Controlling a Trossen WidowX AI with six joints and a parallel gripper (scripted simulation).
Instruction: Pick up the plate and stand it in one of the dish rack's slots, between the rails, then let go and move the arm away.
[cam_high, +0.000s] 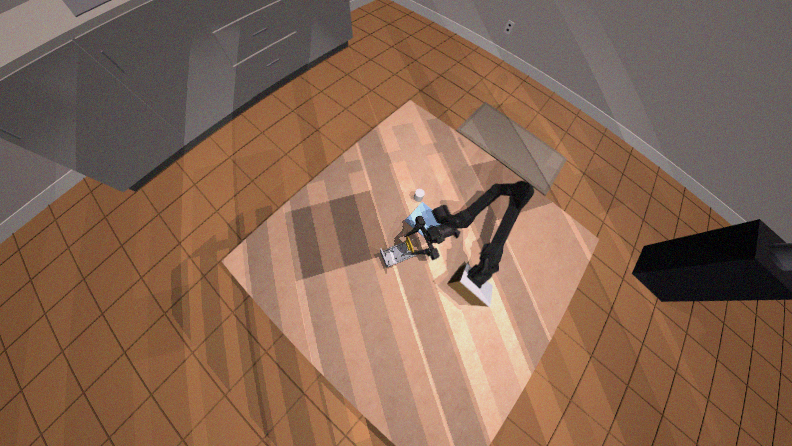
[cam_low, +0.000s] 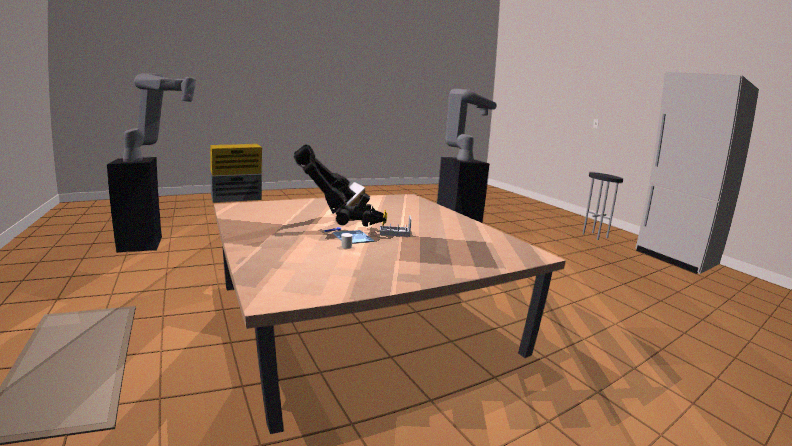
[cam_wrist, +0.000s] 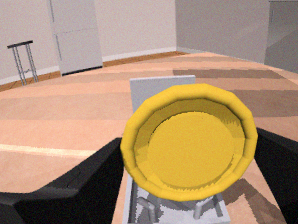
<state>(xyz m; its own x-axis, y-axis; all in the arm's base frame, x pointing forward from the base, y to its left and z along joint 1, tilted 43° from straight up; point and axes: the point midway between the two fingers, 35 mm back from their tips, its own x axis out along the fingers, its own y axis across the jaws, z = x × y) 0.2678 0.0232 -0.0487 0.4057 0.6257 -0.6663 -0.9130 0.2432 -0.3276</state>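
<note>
My gripper tip is now 10 mm short of the grey dish rack, 40 mm to the right of it and 50 mm above it. From my gripper tip the other things lie so: white cup (130 mm ahead, 220 mm to the right, 50 mm below); blue utensil (90 mm behind, 210 mm to the right, 70 mm below); yellow plate (10 mm to the right).
</note>
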